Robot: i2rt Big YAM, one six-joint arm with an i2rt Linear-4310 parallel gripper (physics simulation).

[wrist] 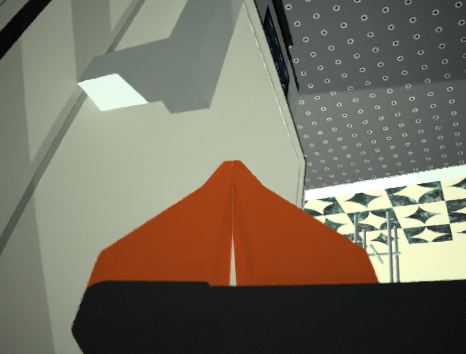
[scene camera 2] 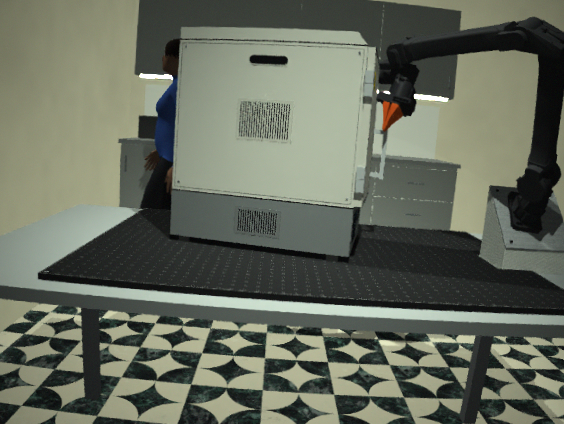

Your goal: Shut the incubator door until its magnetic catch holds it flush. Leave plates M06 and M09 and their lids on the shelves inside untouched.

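Pixels of known places: gripper, between the fingertips: [wrist: 232, 175] [scene camera 2: 383, 130]; arm's base, origin of its link: [scene camera 2: 523, 213].
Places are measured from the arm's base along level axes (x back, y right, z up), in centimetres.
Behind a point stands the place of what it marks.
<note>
The incubator [scene camera 2: 270, 165] {x -70.3, y -12.9, z 8.2 cm} is a cream box on a grey base, seen from its hinge side. Its door [wrist: 165, 145] {x -43.6, y 8.1, z 17.9 cm} is a cream panel across the front, seen nearly edge-on in the scene view; I cannot tell whether it is flush. The pale handle [scene camera 2: 383, 155] {x -39.6, y 10.9, z 12.0 cm} [wrist: 187, 82] {x -39.2, y 11.8, z 19.9 cm} stands out from the door. My gripper [scene camera 2: 384, 130] {x -40.8, y 7.0, z 19.1 cm} [wrist: 232, 175] {x -40.8, y 7.0, z 19.1 cm} is shut and empty, its orange fingertips together, pointing down in front of the door beside the handle. Whether the tips touch the door is unclear. Plates M06 and M09 and their lids are hidden.
The incubator stands on a black perforated board [scene camera 2: 240, 280] {x -72.8, y -37.8, z -13.6 cm} [wrist: 380, 100] {x -39.1, y -22.5, z -13.6 cm} on the table [scene camera 2: 45, 240] {x -127.0, y -18.1, z -14.9 cm}. The arm's base block [scene camera 2: 520, 250] {x -2.8, y -7.9, z -8.8 cm} is at the right. A person in blue [scene camera 2: 166, 120] stands behind the incubator at the left. Grey cabinets [scene camera 2: 415, 195] are at the back.
</note>
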